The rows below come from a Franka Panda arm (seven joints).
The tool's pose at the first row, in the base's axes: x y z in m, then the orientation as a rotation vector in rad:
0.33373 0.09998 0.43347 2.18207 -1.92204 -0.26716
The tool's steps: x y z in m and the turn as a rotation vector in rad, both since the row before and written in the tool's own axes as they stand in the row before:
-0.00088 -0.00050 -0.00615 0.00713 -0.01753 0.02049
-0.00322 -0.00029 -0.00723 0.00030 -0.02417 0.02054
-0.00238 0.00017 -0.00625 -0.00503 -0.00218 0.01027
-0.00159 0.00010 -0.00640 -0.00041 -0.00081 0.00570
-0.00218 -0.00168 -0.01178 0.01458 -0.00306 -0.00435
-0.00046 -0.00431 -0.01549 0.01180 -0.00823 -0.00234
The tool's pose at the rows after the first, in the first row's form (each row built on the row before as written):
0.33581 0.10119 0.43922 2.17034 -1.95644 -0.27728
0.33774 0.10462 0.44609 2.15566 -1.99050 -0.30131
0.33912 0.10700 0.45219 2.14233 -1.99920 -0.30691
0.34072 0.10859 0.45839 2.13623 -2.00515 -0.30733
0.34552 0.11088 0.46926 2.15036 -2.01079 -0.29774
0.35379 0.11157 0.48304 2.16214 -2.01960 -0.29628

